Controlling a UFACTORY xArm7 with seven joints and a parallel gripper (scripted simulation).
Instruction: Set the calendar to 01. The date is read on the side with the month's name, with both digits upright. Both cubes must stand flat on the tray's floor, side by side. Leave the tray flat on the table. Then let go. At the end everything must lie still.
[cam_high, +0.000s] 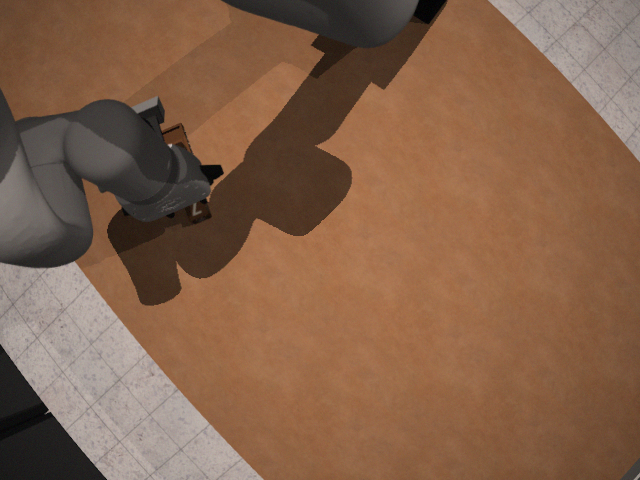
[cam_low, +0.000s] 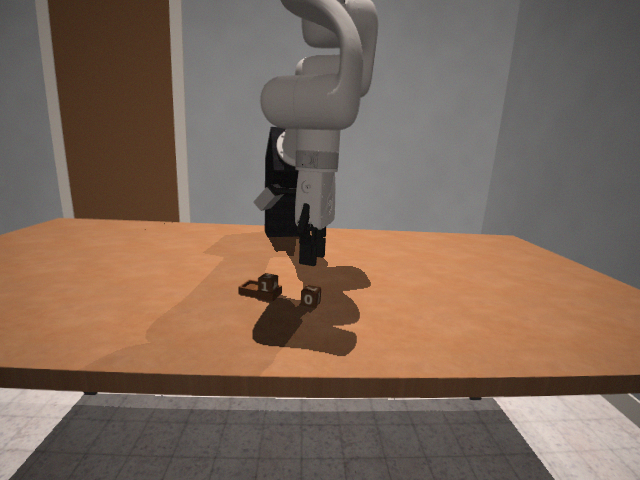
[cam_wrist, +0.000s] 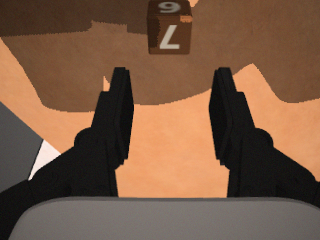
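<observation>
The cube is 90 mm below my hand. From my hand the other things lie so: calendar tray (100 mm to the right, 100 mm below, 40 mm behind).
</observation>
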